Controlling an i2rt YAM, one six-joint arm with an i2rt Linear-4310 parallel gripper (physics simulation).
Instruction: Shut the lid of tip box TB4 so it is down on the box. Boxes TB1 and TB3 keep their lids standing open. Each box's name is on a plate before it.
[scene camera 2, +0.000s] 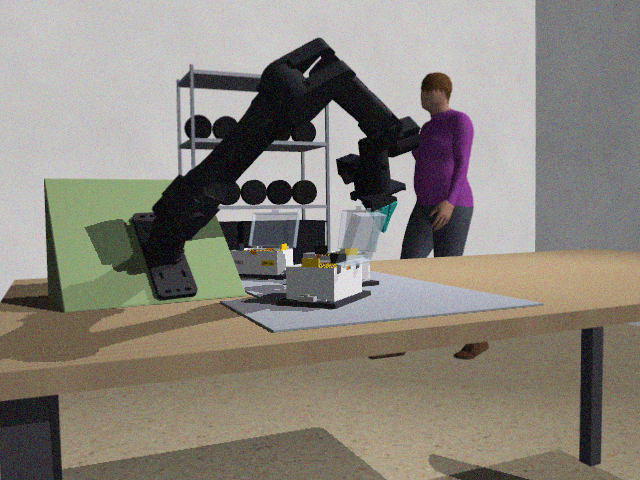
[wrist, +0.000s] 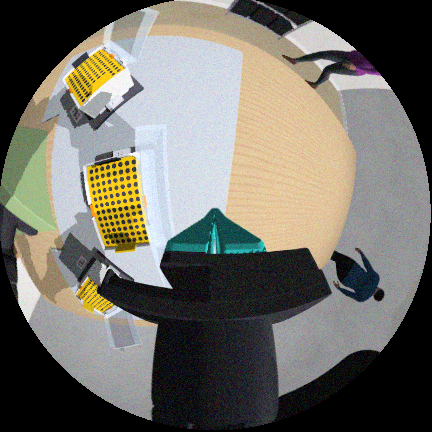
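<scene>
Tip box TB4 is the middle box, partly hidden behind the front box in the scene view. Its clear lid stands open on the side away from the arm base. TB1 at the back has its lid open. TB3 at the front has its lid open. The plates' lettering is unreadable. My gripper, teal-tipped, is shut and empty, beyond TB4's lid at its upper part; contact cannot be told.
The boxes stand on a grey-blue mat on the wooden table. A green wedge stands by the arm base. A rack and a person in purple are behind the table.
</scene>
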